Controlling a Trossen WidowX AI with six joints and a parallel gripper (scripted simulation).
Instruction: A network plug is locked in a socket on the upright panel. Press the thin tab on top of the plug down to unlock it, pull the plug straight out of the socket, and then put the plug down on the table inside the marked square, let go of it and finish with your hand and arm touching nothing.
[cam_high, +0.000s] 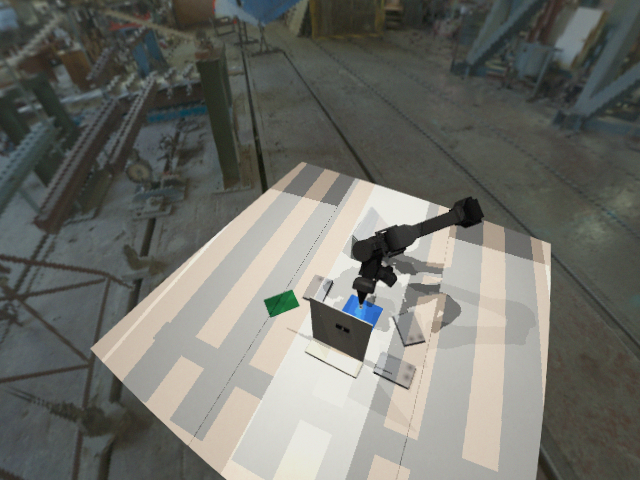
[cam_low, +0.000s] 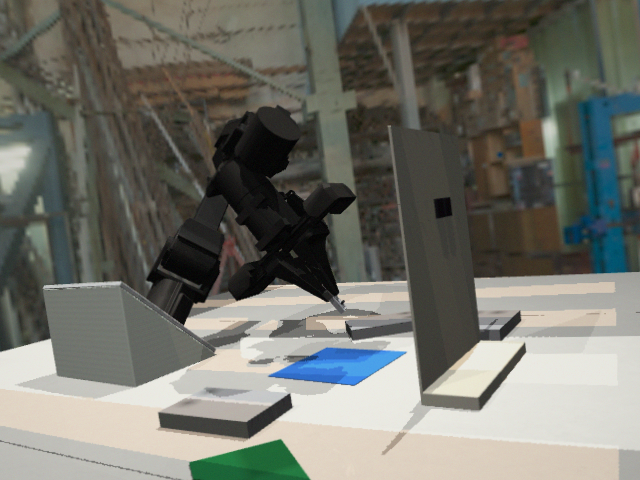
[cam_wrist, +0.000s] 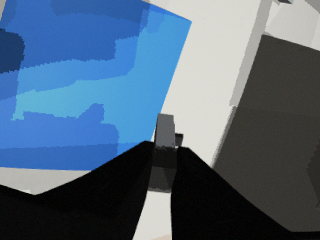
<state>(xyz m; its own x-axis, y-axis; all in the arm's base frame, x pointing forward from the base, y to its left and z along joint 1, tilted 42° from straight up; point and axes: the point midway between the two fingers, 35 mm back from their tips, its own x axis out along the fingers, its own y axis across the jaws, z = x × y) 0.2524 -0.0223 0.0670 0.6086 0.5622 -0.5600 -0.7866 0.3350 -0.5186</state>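
Now: the blue square 80 mm below my gripper tip and 10 mm behind it. Round my gripper tip: grey upright panel 150 mm ahead, 30 mm above, 10 mm to the right; network plug right at my gripper tip.
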